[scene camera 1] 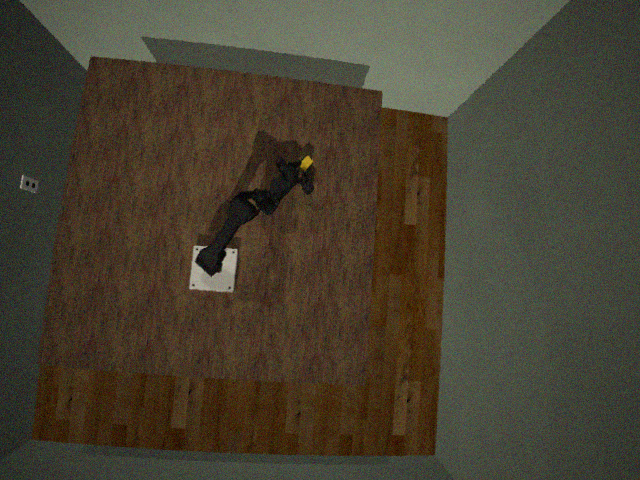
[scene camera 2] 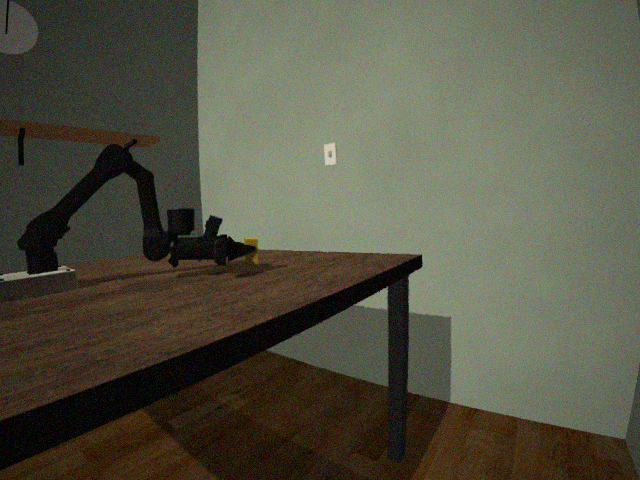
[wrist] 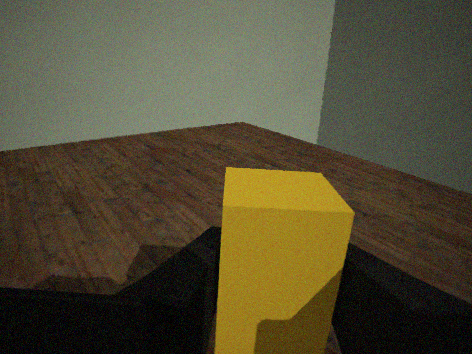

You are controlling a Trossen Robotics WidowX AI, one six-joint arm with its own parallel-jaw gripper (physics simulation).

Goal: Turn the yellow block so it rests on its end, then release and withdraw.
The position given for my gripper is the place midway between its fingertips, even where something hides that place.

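Observation:
A yellow block (wrist: 284, 237) is visible in the wrist view. My gripper (scene camera 2: 254, 247) is visible too; scene camera 1 shows the gripper (scene camera 1: 308, 161), as does the wrist view, with the gripper (wrist: 268, 241) visible there.

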